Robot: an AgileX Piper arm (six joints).
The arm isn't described. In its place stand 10 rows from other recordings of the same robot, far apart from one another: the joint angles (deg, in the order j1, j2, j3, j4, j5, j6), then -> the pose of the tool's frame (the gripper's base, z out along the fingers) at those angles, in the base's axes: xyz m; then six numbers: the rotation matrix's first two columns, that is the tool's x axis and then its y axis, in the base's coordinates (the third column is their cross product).
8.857 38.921 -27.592 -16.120 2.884 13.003 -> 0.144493 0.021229 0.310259 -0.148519 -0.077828 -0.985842 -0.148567 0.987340 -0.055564
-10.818 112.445 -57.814 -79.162 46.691 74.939 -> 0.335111 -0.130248 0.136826 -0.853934 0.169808 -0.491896 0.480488 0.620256 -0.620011
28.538 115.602 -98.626 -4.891 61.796 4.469 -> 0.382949 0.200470 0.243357 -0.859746 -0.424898 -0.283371 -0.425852 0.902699 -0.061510
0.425 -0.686 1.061 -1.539 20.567 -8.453 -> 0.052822 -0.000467 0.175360 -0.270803 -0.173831 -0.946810 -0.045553 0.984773 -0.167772
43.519 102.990 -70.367 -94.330 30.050 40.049 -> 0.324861 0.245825 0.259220 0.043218 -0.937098 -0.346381 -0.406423 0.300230 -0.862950
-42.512 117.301 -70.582 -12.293 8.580 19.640 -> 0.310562 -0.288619 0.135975 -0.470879 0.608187 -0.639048 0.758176 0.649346 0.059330
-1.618 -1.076 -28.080 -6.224 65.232 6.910 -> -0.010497 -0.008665 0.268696 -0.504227 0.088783 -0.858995 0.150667 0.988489 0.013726
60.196 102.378 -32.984 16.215 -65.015 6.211 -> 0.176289 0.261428 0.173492 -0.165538 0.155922 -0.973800 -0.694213 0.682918 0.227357
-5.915 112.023 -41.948 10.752 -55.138 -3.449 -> 0.352406 -0.050515 0.135916 -0.167607 0.064958 -0.983712 0.259918 0.965435 0.019466
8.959 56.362 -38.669 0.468 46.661 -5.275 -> 0.169370 0.027249 0.267550 -0.832980 -0.218738 -0.508230 -0.231511 0.972053 -0.038921
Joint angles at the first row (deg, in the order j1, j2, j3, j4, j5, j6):
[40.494 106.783 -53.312 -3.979 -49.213 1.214]
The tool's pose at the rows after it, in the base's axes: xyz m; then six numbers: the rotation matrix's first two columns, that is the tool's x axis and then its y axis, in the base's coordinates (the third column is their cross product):
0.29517 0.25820 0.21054 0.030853 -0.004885 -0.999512 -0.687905 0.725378 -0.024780
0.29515 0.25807 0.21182 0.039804 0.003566 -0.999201 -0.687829 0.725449 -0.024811
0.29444 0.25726 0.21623 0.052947 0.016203 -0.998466 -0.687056 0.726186 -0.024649
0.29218 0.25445 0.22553 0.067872 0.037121 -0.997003 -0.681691 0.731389 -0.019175
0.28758 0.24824 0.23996 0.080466 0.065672 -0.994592 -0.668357 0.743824 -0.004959
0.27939 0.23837 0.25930 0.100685 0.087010 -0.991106 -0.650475 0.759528 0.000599
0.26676 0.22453 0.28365 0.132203 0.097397 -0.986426 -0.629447 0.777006 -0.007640
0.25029 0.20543 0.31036 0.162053 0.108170 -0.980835 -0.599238 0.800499 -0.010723
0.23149 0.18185 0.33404 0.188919 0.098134 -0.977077 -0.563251 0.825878 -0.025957
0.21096 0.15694 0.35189 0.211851 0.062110 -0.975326 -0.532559 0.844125 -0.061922
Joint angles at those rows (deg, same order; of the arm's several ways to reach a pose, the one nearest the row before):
[40.474 106.832 -53.311 -3.980 -49.684 1.215]
[40.455 106.798 -53.305 -3.979 -50.363 1.215]
[40.436 106.242 -53.253 -3.923 -50.905 1.213]
[40.435 104.701 -52.932 -3.374 -51.123 1.215]
[40.435 101.865 -52.121 -1.973 -50.721 1.123]
[40.437 97.560 -50.783 -0.178 -49.428 0.168]
[40.435 91.656 -49.095 1.822 -47.022 -1.908]
[40.305 84.391 -47.156 4.792 -43.576 -4.758]
[39.680 76.432 -45.043 7.897 -38.903 -8.756]
[38.497 68.343 -42.873 9.825 -33.149 -13.047]

